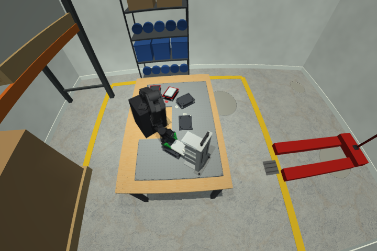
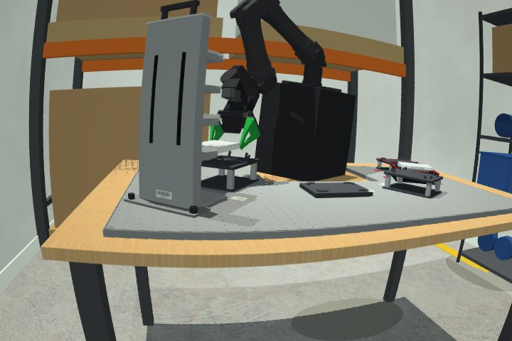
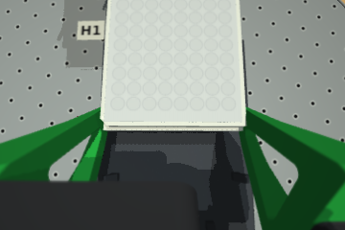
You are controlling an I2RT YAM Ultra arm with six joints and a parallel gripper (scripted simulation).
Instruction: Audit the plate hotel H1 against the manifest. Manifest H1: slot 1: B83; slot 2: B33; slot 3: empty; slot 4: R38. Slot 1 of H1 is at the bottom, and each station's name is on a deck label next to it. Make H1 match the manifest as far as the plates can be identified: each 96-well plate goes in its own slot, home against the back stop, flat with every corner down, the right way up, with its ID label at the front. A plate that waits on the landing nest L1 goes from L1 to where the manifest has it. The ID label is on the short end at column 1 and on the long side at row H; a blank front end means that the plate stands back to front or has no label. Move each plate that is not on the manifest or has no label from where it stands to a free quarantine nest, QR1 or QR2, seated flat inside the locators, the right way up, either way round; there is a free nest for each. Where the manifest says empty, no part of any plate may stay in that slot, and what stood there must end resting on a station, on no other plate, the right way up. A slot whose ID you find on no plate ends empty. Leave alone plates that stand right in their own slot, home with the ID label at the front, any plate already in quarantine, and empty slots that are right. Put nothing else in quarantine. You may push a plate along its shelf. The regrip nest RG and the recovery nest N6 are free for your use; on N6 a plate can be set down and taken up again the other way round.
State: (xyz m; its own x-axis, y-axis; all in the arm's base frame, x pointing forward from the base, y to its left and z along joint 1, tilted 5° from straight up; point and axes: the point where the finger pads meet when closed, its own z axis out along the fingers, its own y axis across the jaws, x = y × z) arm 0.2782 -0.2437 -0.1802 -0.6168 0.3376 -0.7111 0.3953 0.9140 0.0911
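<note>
Right now the dark regrip nest is 10 mm behind my hand and 50 mm below it. From my hand the other things lie so: RG label: 100 mm behind, 40 mm to the left, 100 mm below; then grey plate hotel H1: 230 mm ahead, 100 mm to the right, 90 mm above; then H1 deck label: 150 mm ahead, 40 mm to the left, 100 mm below.
</note>
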